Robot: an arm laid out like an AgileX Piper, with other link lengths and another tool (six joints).
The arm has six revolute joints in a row. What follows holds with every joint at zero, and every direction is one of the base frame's. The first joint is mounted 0.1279 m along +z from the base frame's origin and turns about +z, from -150 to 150 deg. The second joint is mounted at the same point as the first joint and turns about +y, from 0 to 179.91 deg. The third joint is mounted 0.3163 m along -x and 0.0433 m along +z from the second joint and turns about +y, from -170 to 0 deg. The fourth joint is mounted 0.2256 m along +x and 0.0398 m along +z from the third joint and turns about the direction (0.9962, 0, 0.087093), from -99.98 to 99.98 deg. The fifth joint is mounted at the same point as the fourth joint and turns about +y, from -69.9 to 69.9 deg. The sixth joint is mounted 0.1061 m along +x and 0.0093 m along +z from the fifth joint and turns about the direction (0.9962, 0, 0.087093), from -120 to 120 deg. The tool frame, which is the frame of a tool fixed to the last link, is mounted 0.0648 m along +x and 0.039 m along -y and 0.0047 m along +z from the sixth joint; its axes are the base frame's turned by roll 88.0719, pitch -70.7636 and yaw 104.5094 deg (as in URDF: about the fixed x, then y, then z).
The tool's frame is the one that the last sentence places.
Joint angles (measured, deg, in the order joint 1, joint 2, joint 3, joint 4, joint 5, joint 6), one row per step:
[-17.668 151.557 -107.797 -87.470 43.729 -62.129]
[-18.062 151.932 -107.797 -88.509 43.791 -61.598]
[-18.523 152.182 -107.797 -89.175 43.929 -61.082]
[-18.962 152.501 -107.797 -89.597 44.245 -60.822]
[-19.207 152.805 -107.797 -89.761 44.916 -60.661]
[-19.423 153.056 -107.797 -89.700 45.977 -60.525]
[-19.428 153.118 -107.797 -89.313 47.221 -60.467]
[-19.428 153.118 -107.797 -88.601 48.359 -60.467]
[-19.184 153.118 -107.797 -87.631 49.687 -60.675]
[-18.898 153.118 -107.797 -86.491 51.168 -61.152]
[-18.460 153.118 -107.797 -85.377 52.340 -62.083]
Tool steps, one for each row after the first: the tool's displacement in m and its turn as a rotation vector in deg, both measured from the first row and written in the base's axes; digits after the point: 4 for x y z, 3 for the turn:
[-0.0015 -0.0040 -0.0023 -0.527 0.180 -0.040]
[-0.0037 -0.0087 -0.0037 -0.862 0.183 -0.428]
[-0.0066 -0.0135 -0.0061 -1.181 0.443 -0.961]
[-0.0095 -0.0171 -0.0083 -1.559 0.785 -1.688]
[-0.0133 -0.0211 -0.0098 -2.037 1.130 -2.815]
[-0.0165 -0.0234 -0.0096 -2.471 1.329 -4.046]
[-0.0198 -0.0254 -0.0092 -2.635 1.436 -5.374]
[-0.0227 -0.0253 -0.0092 -2.772 1.721 -6.673]
[-0.0260 -0.0249 -0.0095 -2.928 2.265 -8.031]
[-0.0279 -0.0222 -0.0104 -3.011 3.150 -8.771]

